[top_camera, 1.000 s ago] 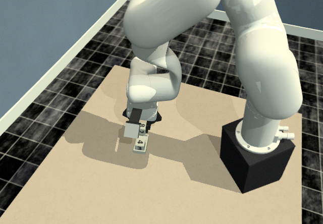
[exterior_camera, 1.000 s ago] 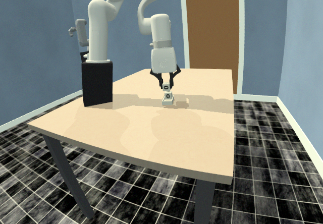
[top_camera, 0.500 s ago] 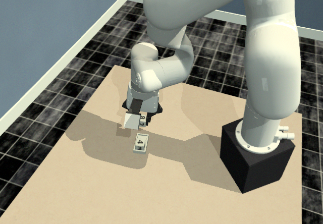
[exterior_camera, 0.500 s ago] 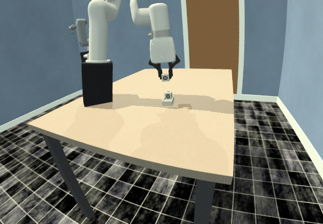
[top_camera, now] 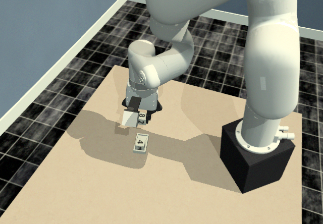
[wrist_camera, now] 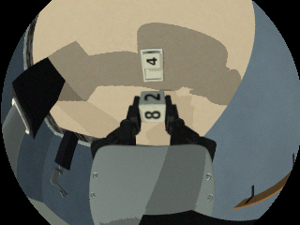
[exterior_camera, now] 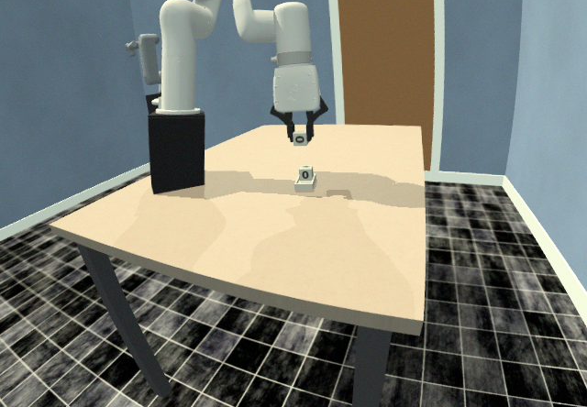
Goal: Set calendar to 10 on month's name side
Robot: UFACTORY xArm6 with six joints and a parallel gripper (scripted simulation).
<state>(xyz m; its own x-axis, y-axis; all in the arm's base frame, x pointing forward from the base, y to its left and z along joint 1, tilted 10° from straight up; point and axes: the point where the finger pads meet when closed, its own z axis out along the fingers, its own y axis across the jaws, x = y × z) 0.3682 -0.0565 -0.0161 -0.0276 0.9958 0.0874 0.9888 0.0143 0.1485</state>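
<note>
The tray lies 20 mm to the left of my hand and 130 mm below it. From my hand the other things lie so: white cube 10 mm below.
</note>
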